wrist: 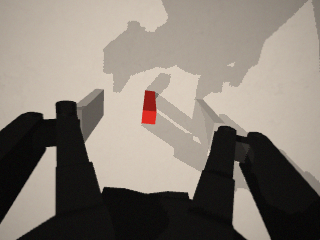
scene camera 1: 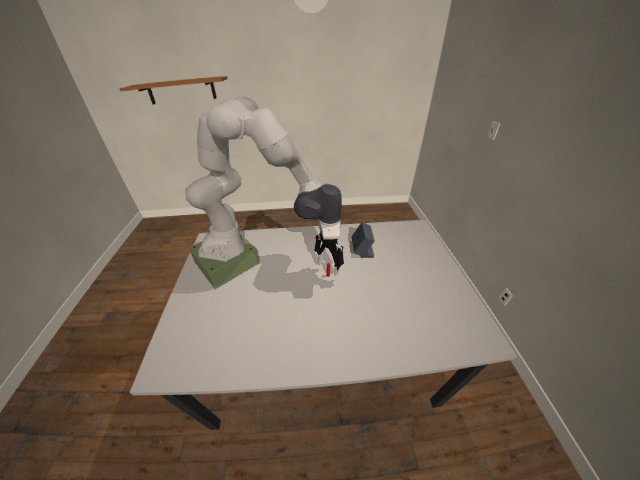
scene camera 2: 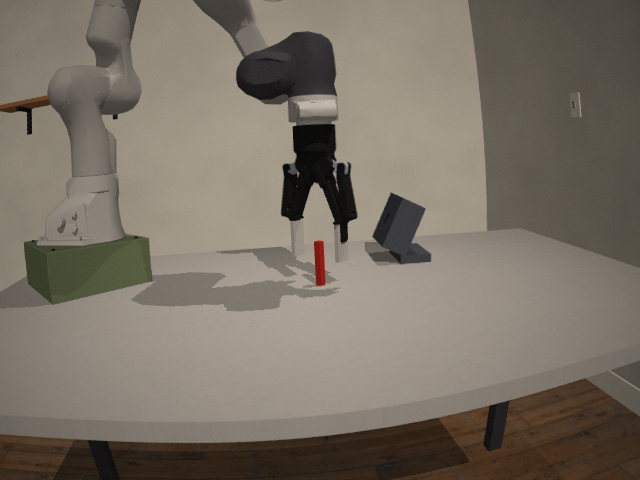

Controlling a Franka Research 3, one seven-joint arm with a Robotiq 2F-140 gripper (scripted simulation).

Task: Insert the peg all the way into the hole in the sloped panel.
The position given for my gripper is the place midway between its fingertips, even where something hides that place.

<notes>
I see my gripper (scene camera 2: 319,258).
My gripper also shows in the wrist view (wrist: 149,107).
</notes>
